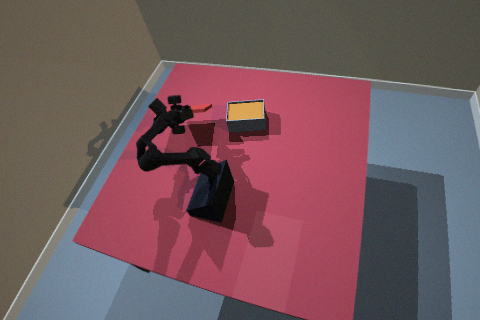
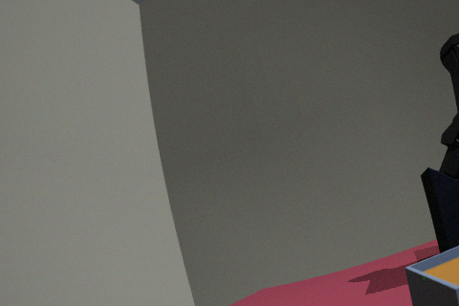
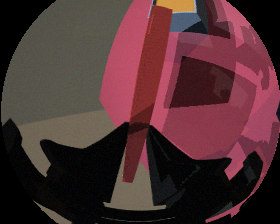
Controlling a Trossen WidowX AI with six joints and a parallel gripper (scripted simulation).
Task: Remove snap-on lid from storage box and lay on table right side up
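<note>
The red lid is 60 mm ahead of my gripper tip, 20 mm to the left of it and 50 mm below it. From my gripper tip the other things lie so: storage box (180 mm ahead, 260 mm to the right, 150 mm below).
</note>
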